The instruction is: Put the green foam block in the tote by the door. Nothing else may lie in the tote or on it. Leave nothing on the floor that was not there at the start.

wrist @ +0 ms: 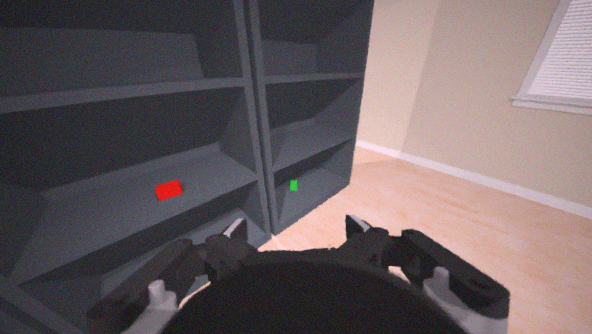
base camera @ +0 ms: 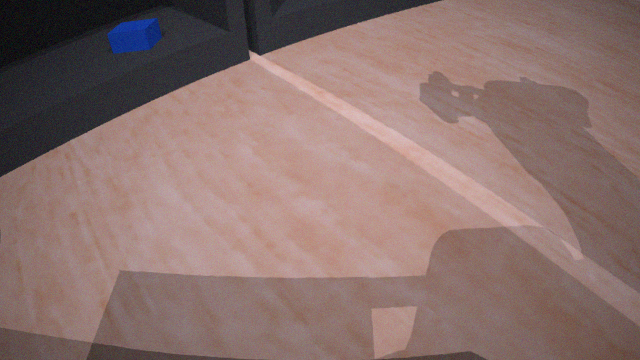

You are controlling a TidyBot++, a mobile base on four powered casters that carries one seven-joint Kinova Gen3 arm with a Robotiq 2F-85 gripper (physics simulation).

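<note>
The green foam block is small in the wrist view and lies on the bottom shelf of the right-hand shelf unit, near that unit's left side. My gripper is open, with nothing between its fingers. It is well apart from the green block, which shows beyond and between the fingertips. The tote and the door do not show in either view.
A dark grey shelf unit stands beside a second one. A red block lies on a middle shelf of the left-hand unit. A blue block lies on its bottom shelf. A wall with a window stands at the right.
</note>
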